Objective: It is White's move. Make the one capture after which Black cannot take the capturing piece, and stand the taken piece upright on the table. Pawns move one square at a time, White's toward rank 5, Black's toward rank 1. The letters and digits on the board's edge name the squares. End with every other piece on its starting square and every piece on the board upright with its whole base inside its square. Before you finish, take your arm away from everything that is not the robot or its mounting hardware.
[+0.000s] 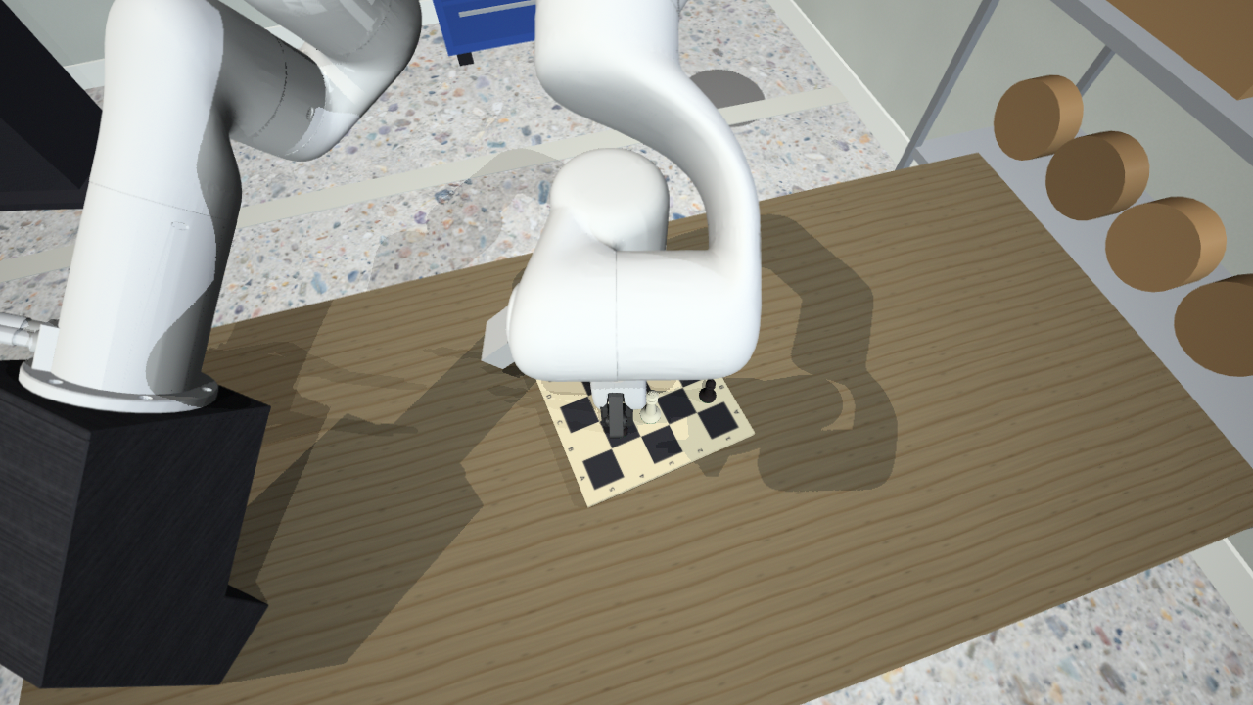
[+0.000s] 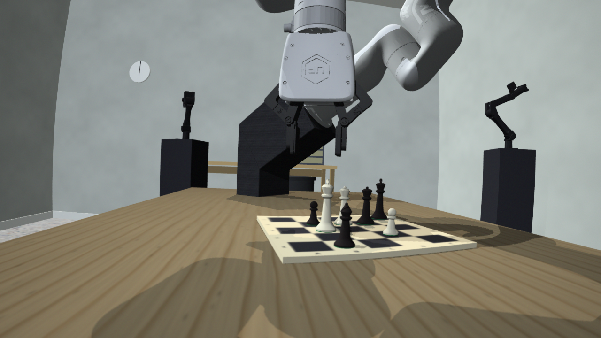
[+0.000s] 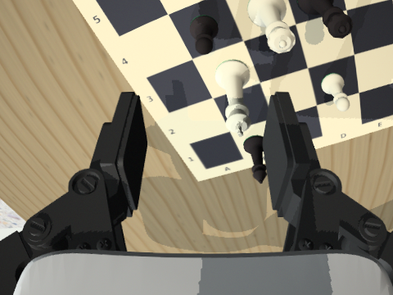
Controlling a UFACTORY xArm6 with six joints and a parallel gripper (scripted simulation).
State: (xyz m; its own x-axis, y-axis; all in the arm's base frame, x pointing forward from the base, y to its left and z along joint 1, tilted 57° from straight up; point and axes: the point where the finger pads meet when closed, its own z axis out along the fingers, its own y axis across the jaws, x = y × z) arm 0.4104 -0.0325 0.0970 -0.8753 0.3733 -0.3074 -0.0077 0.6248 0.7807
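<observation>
Now: the black pawn 10 cm below my hand. From my hand the other things lie so: white king 8 cm below, 4 cm ahead, 2 cm to the left; then black queen 9 cm below, 7 cm to the left, 3 cm behind; then white queen 9 cm below, 4 cm to the left, 1 cm behind.
</observation>
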